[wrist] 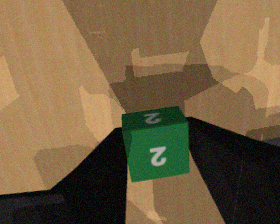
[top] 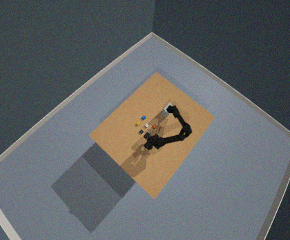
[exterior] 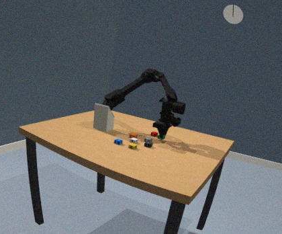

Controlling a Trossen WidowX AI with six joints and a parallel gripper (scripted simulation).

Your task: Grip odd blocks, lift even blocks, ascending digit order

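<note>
Now: gripper tip 15 cm past the orange block, 7 cm to the left of it and 1 cm above it. The rest, counted from my gripper tip: green block 1 cm behind; then grey block 8 cm to the right, 6 cm behind, 1 cm below; then red block 8 cm behind, 6 cm to the left, 1 cm below.
</note>
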